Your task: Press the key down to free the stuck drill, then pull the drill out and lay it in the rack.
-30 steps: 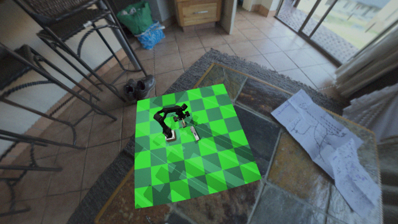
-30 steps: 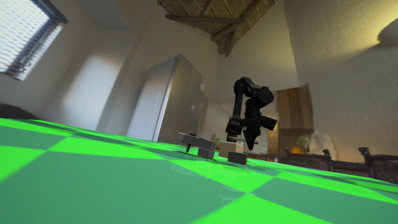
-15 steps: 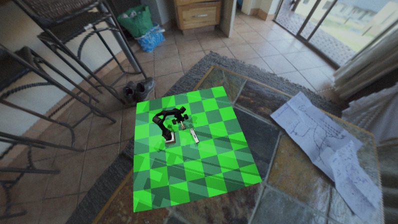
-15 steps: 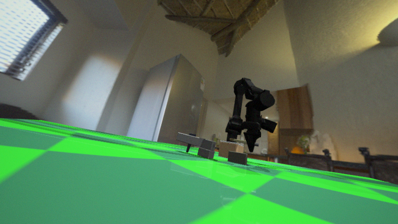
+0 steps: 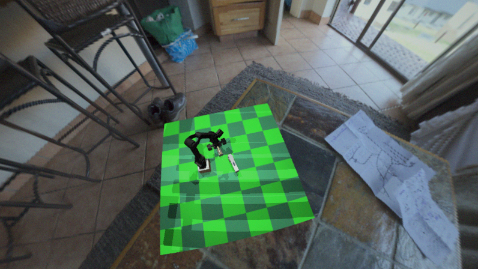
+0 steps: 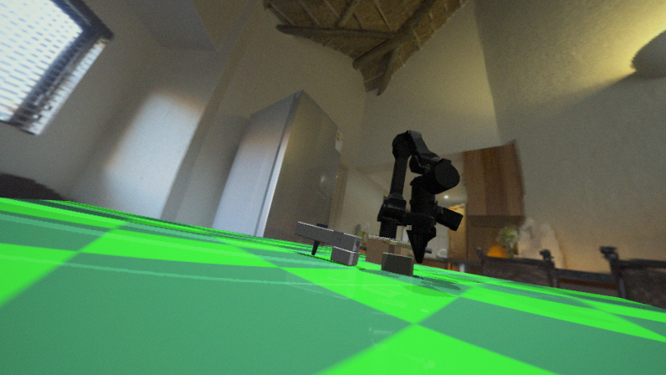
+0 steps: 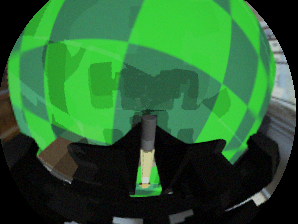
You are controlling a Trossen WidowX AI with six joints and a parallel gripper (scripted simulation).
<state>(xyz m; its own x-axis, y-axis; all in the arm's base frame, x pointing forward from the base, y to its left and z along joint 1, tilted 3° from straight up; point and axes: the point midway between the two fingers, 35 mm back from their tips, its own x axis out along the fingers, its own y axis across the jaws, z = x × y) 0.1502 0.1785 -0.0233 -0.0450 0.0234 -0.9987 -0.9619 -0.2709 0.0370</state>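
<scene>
My gripper tip is 4 cm to the left of the drill, 4 cm below it and 1 cm short of it. The rest, counted from my gripper tip: long grey holder 19 cm to the right, 13 cm ahead, 2 cm above; then dark key 21 cm to the right, 14 cm ahead, 2 cm above; then small grey rack block 5 cm to the right, 1 cm below, 1 cm ahead.
</scene>
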